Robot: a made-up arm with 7 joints.
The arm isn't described. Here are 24 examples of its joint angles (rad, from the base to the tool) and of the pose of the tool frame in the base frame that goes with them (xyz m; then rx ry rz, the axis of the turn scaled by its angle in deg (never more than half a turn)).
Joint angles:
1: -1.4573 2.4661 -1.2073 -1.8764 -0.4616 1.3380 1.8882
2: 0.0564 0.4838 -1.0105 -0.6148 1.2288 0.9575 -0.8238
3: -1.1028 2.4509 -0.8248 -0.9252 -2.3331 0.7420 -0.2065
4: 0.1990 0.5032 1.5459 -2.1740 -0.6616 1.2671 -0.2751
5: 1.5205 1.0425 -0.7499 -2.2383 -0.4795 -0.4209 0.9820
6: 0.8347 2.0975 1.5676 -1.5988 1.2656 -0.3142 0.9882
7: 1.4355 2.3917 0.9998 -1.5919 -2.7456 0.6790 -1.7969
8: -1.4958 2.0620 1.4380 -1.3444 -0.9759 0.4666 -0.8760
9: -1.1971 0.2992 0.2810 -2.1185 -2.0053 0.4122 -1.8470
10: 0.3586 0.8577 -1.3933 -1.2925 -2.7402 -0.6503 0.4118
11: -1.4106 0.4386 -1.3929 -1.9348 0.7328 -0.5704 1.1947
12: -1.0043 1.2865 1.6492 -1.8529 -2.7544 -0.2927 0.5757
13: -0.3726 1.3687 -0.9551 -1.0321 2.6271 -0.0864 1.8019
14: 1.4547 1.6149 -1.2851 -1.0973 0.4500 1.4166 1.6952
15: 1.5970 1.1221 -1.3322 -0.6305 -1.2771 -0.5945 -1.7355
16: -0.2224 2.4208 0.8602 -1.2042 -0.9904 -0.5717 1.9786
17: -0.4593 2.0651 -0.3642 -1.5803 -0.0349 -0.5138 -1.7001
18: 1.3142 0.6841 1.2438 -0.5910 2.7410 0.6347 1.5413
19: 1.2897 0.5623 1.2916 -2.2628 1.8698 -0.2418 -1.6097
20: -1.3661 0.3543 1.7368 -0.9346 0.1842 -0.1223 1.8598
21: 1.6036 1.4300 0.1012 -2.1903 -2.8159 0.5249 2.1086
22: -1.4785 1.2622 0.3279 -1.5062 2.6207 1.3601 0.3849
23: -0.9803 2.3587 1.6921 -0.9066 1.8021 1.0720 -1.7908
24: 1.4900 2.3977 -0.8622 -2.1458 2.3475 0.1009 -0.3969
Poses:
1: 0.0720 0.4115 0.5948 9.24 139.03 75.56
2: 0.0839 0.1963 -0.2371 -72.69 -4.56 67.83
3: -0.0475 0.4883 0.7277 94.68 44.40 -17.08
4: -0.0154 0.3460 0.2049 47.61 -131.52 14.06
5: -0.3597 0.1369 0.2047 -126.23 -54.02 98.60
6: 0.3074 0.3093 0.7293 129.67 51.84 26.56
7: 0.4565 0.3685 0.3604 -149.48 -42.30 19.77
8: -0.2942 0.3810 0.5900 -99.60 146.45 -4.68
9: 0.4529 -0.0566 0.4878 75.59 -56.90 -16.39
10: -0.1478 0.1844 -0.1451 -72.52 115.47 -78.48
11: 0.4592 -0.2336 0.2509 155.03 -55.29 -48.04
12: 0.0351 0.4512 0.5300 77.20 -103.75 -18.39
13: 0.3098 0.4895 0.1564 -11.17 42.71 -70.44
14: -0.3687 0.4364 0.4165 50.08 -33.58 -3.44
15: -0.5344 0.2640 0.4563 111.56 -72.27 33.29
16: 0.1006 0.2168 0.9353 -82.51 -84.99 -100.40
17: 0.2622 0.3972 0.6430 31.39 31.67 -113.19
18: -0.5029 0.3577 0.3219 -10.65 12.67 -3.76
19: -0.2526 0.3604 0.3337 -32.66 -111.15 -57.21
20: 0.5893 0.2363 0.3272 -0.16 -12.56 -26.63
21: -0.1535 0.4042 0.2382 -109.96 -20.99 -51.09
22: 0.3107 0.3498 0.7474 173.52 -16.36 -24.65
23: -0.3674 0.3867 0.7455 5.44 89.73 148.68
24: 0.0088 0.4599 0.3911 -13.12 -42.25 94.17
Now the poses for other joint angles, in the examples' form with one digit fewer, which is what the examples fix.
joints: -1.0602 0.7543 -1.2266 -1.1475 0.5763 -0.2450 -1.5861
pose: 0.601 0.085 0.196 -55.6 -13.6 -124.5
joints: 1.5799 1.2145 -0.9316 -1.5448 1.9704 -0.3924 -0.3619
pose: -0.494 0.244 0.333 -11.5 -81.4 94.8
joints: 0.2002 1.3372 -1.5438 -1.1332 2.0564 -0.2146 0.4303
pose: -0.103 0.475 0.027 -29.0 -120.5 87.6
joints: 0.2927 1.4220 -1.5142 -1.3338 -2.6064 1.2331 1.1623
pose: -0.128 0.492 0.070 -92.1 5.1 -101.0
